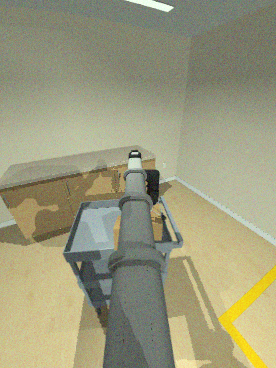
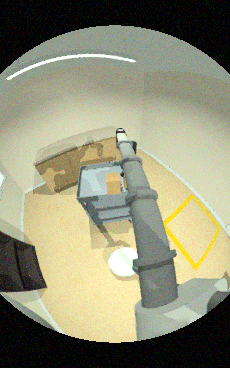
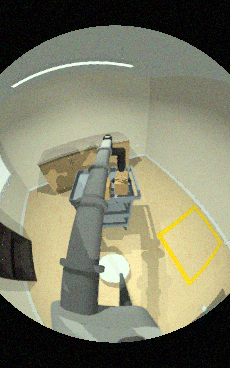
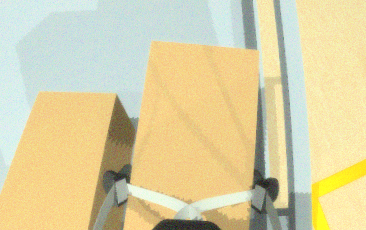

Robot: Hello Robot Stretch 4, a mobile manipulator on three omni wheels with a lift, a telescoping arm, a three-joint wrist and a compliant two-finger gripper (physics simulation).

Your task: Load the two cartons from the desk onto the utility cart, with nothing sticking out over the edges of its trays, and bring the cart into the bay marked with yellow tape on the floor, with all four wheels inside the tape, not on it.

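Places are measured from the robot's base along level axes (x right, y ahead, z up), in millimetres.
Pixels of known places: gripper, fingertip midpoint: (image 4: 189, 180); robot's base, link origin: (image 2: 123, 260) (image 3: 113, 267).
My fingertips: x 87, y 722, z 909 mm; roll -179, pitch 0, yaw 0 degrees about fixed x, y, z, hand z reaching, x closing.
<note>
Ahead of a thing's pixels: the offset from my fingertips to its middle.
The grey utility cart (image 1: 82, 255) (image 2: 92, 196) (image 4: 295, 125) stands in front of the desk (image 1: 50, 172) (image 2: 56, 172) (image 3: 57, 176). My gripper (image 4: 189, 180) (image 3: 120, 176) is shut on a carton @(dx +4, dy +29, dz -21 mm) (image 4: 195, 115) (image 3: 121, 185) at the right side of the cart's top tray, beside the handle. Whether its underside touches the tray is hidden. The other carton @(dx -152, dy -24, dz -46 mm) (image 4: 65, 150) (image 2: 113, 183) stands upright in the tray, close on the left. The yellow tape bay (image 1: 248, 294) (image 2: 178, 210) (image 3: 177, 220) (image 4: 340, 179) lies on the floor to the right of the cart.
A white disc (image 2: 120, 261) (image 3: 114, 268) shows low in front of the cart. A dark brown object (image 2: 20, 262) (image 3: 15, 252) is at the far left. Walls run behind the desk and along the bay's right side. My arm covers part of the cart.
</note>
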